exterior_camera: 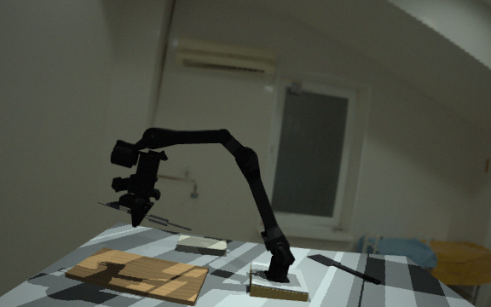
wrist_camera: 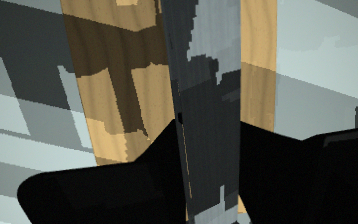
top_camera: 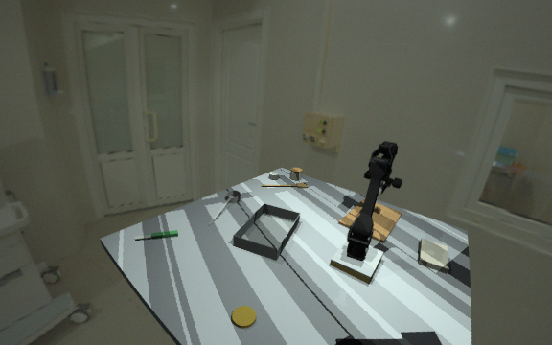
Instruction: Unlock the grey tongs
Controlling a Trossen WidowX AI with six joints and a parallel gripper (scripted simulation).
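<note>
Right now the wooden board is 14 cm below my gripper tip and 3 cm to the left of it. Also, from my gripper tip: roasting tin 45 cm to the left, 40 cm ahead, 12 cm below; jar 58 cm ahead, 22 cm to the right, 11 cm below; pale block 30 cm behind, 21 cm to the left, 13 cm below.
</note>
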